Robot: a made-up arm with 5 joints.
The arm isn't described. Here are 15 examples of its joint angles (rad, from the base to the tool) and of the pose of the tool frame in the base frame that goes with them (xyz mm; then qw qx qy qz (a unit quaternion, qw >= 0)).
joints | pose
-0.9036 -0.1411 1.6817 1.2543 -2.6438 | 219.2 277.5 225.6 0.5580 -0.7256 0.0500 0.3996
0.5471 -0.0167 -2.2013 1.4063 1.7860 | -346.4 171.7 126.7 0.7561 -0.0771 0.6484 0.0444
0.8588 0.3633 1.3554 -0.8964 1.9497 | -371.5 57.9 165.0 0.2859 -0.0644 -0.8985 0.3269
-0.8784 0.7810 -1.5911 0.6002 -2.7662 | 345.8 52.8 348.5 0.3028 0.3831 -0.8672 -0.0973
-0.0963 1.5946 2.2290 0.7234 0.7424 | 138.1 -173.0 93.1 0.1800 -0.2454 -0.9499 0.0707
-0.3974 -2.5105 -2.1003 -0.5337 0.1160 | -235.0 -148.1 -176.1 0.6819 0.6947 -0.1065 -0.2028
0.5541 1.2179 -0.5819 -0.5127 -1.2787 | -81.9 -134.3 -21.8 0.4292 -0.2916 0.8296 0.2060
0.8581 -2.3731 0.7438 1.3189 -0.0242 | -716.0 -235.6 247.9 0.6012 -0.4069 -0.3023 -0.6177
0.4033 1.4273 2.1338 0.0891 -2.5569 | -215.3 -83.1 -67.9 0.7844 0.0909 0.4193 -0.4478
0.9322 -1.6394 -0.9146 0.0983 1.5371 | -734.1 102.1 366.6 0.1459 -0.7074 -0.2761 -0.6341
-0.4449 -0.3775 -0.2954 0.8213 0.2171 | 18.6 190.2 -39.0 0.6040 0.0707 0.2661 0.7480
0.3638 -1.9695 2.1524 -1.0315 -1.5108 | -464.4 -84.5 -48.3 0.7279 0.3186 0.2228 0.5648
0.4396 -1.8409 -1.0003 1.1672 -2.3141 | -528.4 10.0 120.3 0.5438 0.8366 -0.0659 0.0108
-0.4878 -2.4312 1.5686 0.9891 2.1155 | -239.2 -164.2 -38.6 0.1348 0.8845 0.4456 0.0295
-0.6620 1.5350 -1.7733 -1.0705 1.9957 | 469.6 -109.4 303.8 0.5490 0.3416 -0.5548 0.5236
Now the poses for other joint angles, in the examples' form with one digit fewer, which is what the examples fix.
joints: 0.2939 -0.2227 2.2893 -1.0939 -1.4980
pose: -388 117 -101 0.934 0.224 0.023 -0.277
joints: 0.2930 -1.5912 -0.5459 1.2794 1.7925
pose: -541 -26 34 0.442 0.530 0.483 0.539
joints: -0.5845 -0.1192 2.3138 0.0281 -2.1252
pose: 166 147 58 0.933 0.026 -0.217 0.286
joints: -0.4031 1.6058 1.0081 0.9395 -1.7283
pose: 239 -139 75 0.967 0.095 0.202 0.124
